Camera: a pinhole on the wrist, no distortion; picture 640 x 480 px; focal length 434.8 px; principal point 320.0 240.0 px. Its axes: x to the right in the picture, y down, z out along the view. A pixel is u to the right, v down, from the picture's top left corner.
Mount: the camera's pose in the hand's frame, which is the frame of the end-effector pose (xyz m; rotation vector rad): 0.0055 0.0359 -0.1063 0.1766 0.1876 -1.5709
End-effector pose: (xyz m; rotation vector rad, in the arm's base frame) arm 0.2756 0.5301 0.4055 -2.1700 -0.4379 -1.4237
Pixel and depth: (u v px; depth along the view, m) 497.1 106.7 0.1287
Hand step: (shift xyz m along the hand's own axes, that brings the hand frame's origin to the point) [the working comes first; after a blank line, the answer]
In the camera's frame: 0.0524 -0.0395 0.1287

-0.0336 -0.0444 0.0072
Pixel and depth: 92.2 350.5 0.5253
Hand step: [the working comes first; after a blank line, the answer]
In the camera's frame: -0.2752 0.1335 0.5253

0.1445 0.1822 0.4671
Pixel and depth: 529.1 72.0 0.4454
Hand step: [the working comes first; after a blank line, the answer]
In the camera's frame: 0.2142 -0.1721 0.4454

-0.1657 -0.2737 0.2794
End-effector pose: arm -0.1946 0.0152 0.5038 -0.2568 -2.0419 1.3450
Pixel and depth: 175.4 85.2 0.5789
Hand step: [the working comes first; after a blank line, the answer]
In the camera's frame: -0.1925 -0.2061 0.5789

-0.1955 0.0917 0.5029
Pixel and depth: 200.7 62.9 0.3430
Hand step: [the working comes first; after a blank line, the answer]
In the camera's frame: -0.0941 -0.1397 0.3430

-0.1313 0.0497 0.2502
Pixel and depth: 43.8 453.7 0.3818
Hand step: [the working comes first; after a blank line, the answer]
In the camera's frame: -0.2425 0.1877 0.3818

0.1975 0.1830 0.3195
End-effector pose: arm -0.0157 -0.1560 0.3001 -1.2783 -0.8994 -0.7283
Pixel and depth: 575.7 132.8 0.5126
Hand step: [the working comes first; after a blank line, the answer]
In the camera's frame: 0.3015 -0.1264 0.5126

-0.1203 -0.3743 0.3244
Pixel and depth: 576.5 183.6 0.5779
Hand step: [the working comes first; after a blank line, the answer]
In the camera's frame: 0.3409 -0.0750 0.5779

-0.0689 -0.4281 0.3785
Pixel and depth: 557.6 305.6 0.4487
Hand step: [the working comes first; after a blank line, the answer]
In the camera's frame: 0.2452 0.0677 0.4487

0.0738 -0.3063 0.2736
